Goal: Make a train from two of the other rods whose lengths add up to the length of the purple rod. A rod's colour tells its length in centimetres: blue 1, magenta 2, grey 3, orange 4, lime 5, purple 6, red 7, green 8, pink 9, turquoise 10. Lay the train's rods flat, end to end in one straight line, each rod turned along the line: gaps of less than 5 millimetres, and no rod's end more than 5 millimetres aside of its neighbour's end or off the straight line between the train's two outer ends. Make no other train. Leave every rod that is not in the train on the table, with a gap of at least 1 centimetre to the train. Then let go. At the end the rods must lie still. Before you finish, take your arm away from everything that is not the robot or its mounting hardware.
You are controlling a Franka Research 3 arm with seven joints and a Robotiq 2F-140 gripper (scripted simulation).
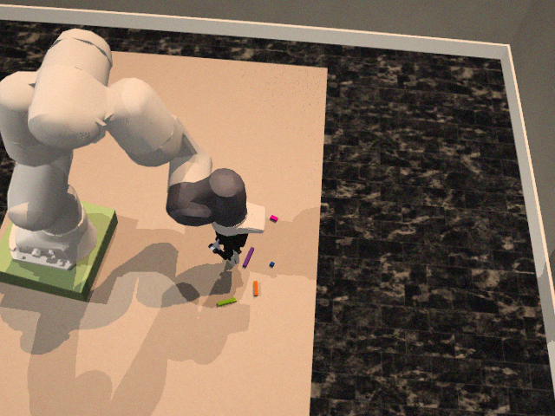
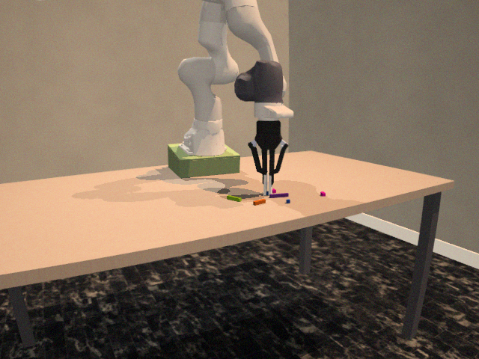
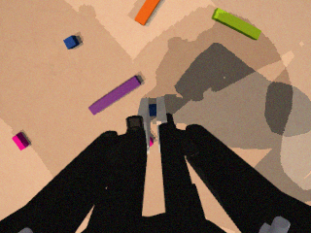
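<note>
The purple rod lies 4 cm ahead of my hand, 1 cm to the left of it and 3 cm below it. Also, from my hand: orange rod: 6 cm ahead, 9 cm to the right, 3 cm below; lime rod: 2 cm behind, 12 cm to the right, 3 cm below.
</note>
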